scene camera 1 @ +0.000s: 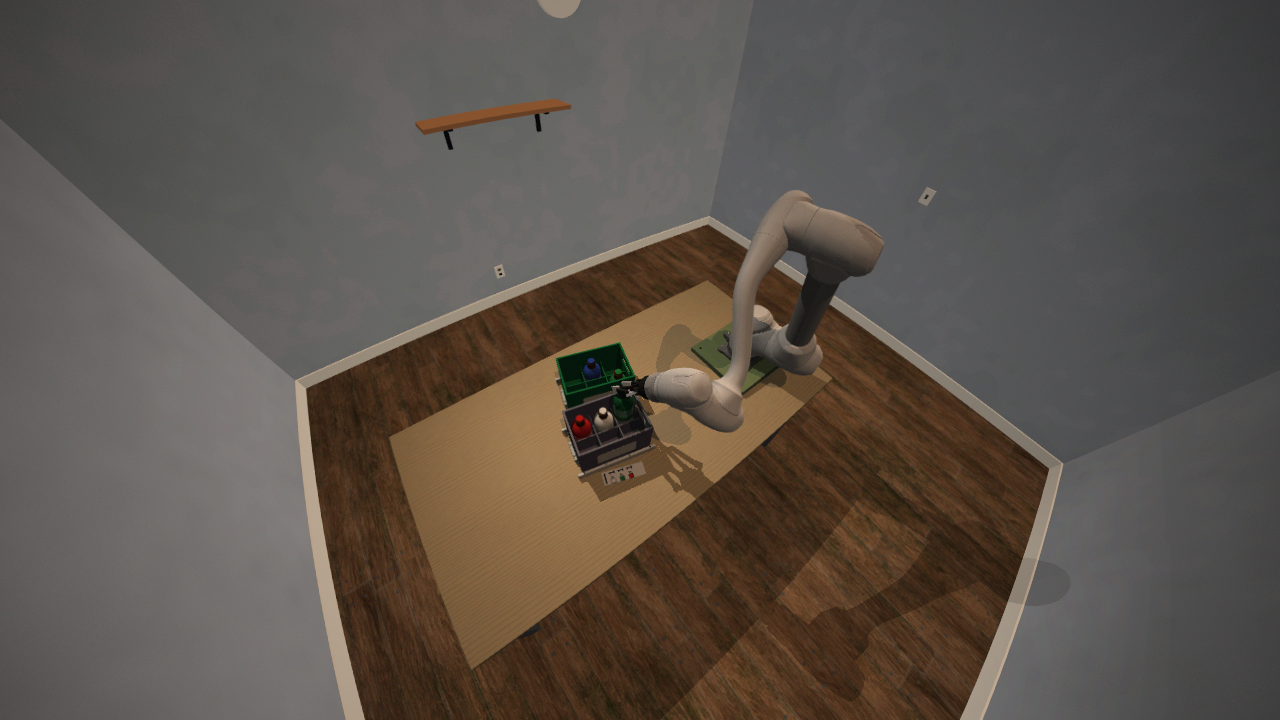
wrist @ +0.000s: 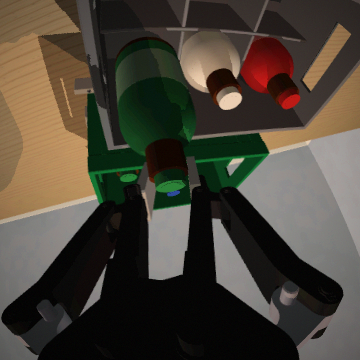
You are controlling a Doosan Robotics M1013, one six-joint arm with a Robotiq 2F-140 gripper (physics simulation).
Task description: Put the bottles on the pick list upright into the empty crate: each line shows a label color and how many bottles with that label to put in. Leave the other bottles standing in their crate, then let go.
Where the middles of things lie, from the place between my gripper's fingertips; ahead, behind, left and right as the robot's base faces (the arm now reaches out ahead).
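Counting from my hand, I find the white bottle (wrist: 210, 63) 2 cm to the left of it, 8 cm ahead of it and 13 cm below it. There is a red bottle (wrist: 268, 66) too, 17 cm ahead of my hand and 13 cm below it.
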